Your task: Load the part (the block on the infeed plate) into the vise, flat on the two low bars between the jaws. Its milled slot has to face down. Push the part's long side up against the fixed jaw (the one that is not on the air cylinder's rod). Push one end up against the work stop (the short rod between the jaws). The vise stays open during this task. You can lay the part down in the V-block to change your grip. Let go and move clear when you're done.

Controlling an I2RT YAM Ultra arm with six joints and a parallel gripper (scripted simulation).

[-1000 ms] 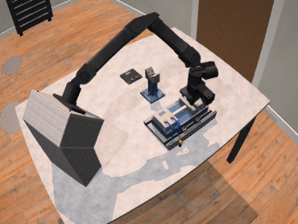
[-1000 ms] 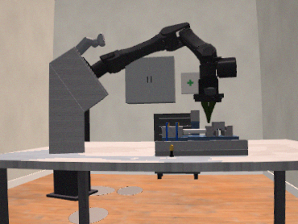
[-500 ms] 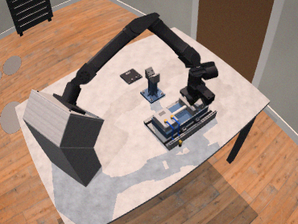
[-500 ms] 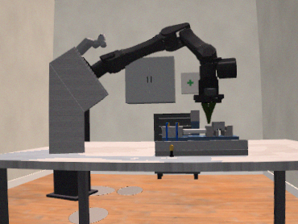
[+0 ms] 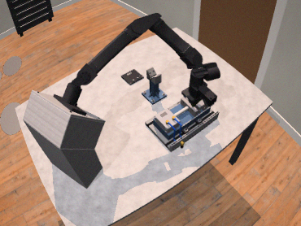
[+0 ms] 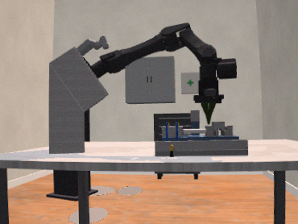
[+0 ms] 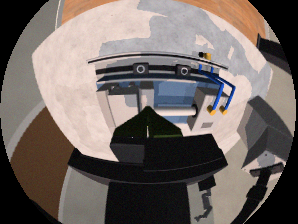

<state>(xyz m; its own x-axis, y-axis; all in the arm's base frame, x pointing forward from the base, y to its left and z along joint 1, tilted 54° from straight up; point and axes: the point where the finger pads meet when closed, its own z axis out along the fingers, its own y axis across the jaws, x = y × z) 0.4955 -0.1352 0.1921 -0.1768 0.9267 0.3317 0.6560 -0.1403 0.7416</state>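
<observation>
Right now the grey part is 30 mm ahead of my hand, 20 mm below it and 10 mm to the left of it. From my hand the other things lie so: fixed jaw (60 mm ahead, 40 mm to the left, 30 mm below); then moving jaw (30 mm below, 20 mm to the left); then air cylinder rod (50 mm behind, 30 mm below, 10 mm to the left).
</observation>
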